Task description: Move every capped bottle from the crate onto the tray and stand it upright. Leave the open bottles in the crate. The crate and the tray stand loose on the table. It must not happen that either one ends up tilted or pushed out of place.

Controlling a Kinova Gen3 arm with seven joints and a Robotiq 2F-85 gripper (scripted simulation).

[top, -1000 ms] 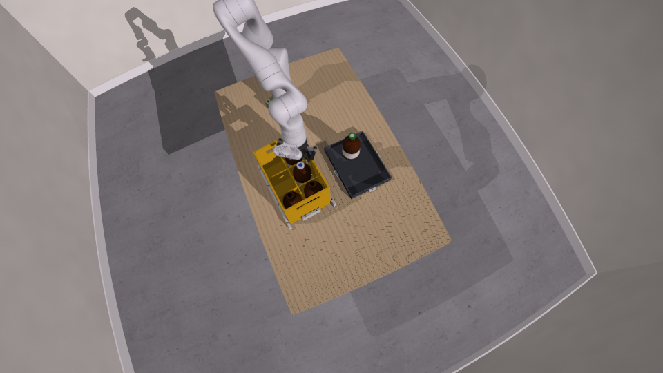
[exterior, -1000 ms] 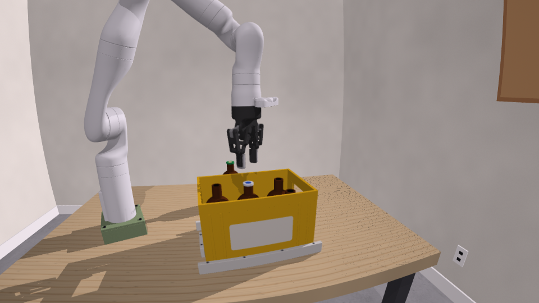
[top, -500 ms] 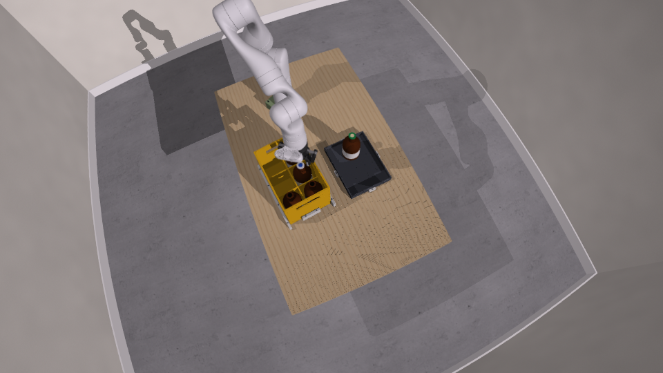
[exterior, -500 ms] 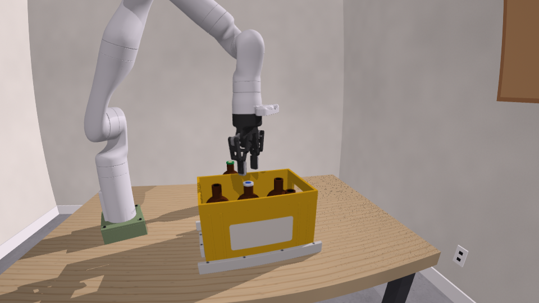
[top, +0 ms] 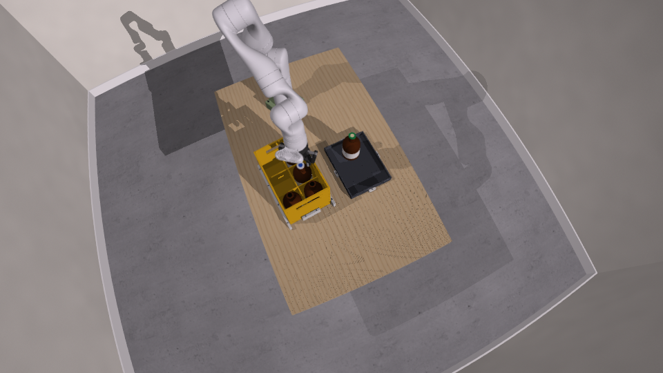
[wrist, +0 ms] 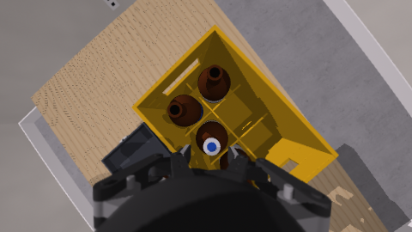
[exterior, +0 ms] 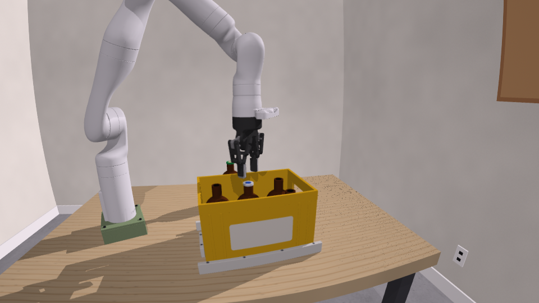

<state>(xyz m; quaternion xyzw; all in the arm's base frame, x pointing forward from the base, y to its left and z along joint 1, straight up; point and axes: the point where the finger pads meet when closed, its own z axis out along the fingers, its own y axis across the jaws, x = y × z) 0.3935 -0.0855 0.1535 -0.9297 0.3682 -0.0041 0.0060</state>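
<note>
My hand is 11 cm above the blue-capped brown bottle. From my hand the other things lie so: yellow crate: 12 cm below, 5 cm to the right; dark tray: 23 cm to the left, 19 cm below, 3 cm ahead.
</note>
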